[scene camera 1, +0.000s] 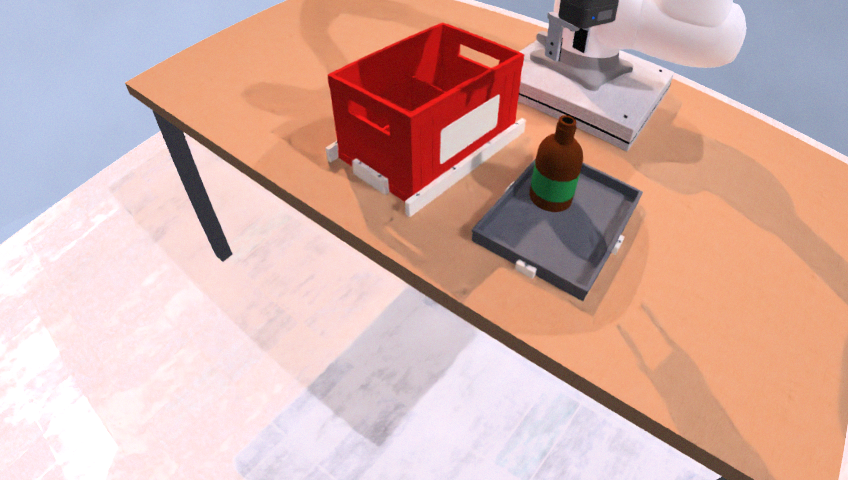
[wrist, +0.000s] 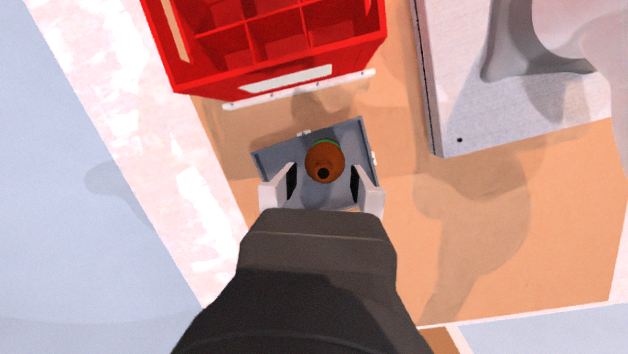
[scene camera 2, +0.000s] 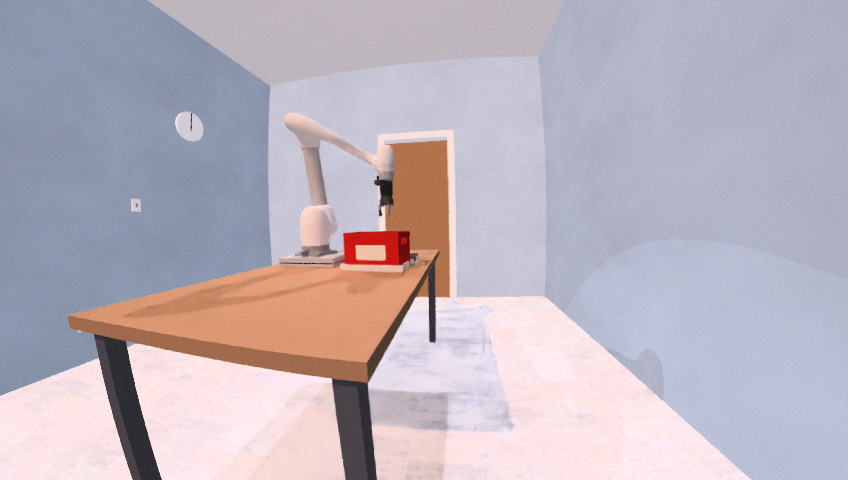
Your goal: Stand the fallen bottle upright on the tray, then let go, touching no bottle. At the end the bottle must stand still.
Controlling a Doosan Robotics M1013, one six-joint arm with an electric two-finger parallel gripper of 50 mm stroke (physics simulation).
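Where they show: gripper, fingertip midpoint: [scene camera 1: 566, 53] [wrist: 323, 175] [scene camera 2: 384, 216]; arm's base at its link origin: [scene camera 1: 582, 63] [wrist: 548, 15] [scene camera 2: 316, 254].
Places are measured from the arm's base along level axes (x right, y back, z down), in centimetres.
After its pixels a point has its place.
A brown bottle [scene camera 1: 556, 163] @[x -21.8, y -39.6, z -5.2 cm] [wrist: 325, 159] @[x -18.8, y -36.1, z -8.2 cm] with a green band stands upright on the grey tray [scene camera 1: 502, 237] @[x -21.3, y -49.3, z 4.5 cm] [wrist: 362, 137] @[x -17.1, y -28.2, z 4.5 cm], towards its back left in the first scene view. It looks untilted. The bottle does not show in the second scene view, where the crate hides most of the tray. My gripper [scene camera 1: 567, 41] @[x -17.6, y -35.9, z -20.8 cm] [scene camera 2: 385, 210] @[x -17.6, y -35.9, z -20.8 cm] [wrist: 323, 175] @[x -17.6, y -35.9, z -20.8 cm] is open and empty. It hangs well above the bottle, with its fingers apart from it. In the wrist view the bottle's mouth shows between the lines of the two fingers, far below them.
A red crate [scene camera 1: 370, 139] @[x 1.6, y -56.2, z -3.9 cm] [scene camera 2: 393, 248] @[x 11.3, y -55.0, z -5.4 cm] [wrist: 305, 57] @[x -5.5, y -37.4, z -12.4 cm] with compartments stands beside the tray, edged by white strips [scene camera 1: 467, 169] @[x -7.2, y -43.2, z 3.8 cm]. The robot's base plate [scene camera 1: 601, 107] @[x -13.5, y -12.6, z -0.2 cm] [wrist: 490, 127] @[x -16.6, y -6.0, z -0.3 cm] lies behind the tray on the wooden table [scene camera 1: 714, 267] @[x -48.9, y -26.0, z 5.1 cm] [scene camera 2: 267, 321] @[x 76.3, y -53.1, z 5.0 cm]. Small white blocks [scene camera 1: 526, 268] @[x -28.0, y -51.5, z 3.6 cm] sit against the tray's edges.
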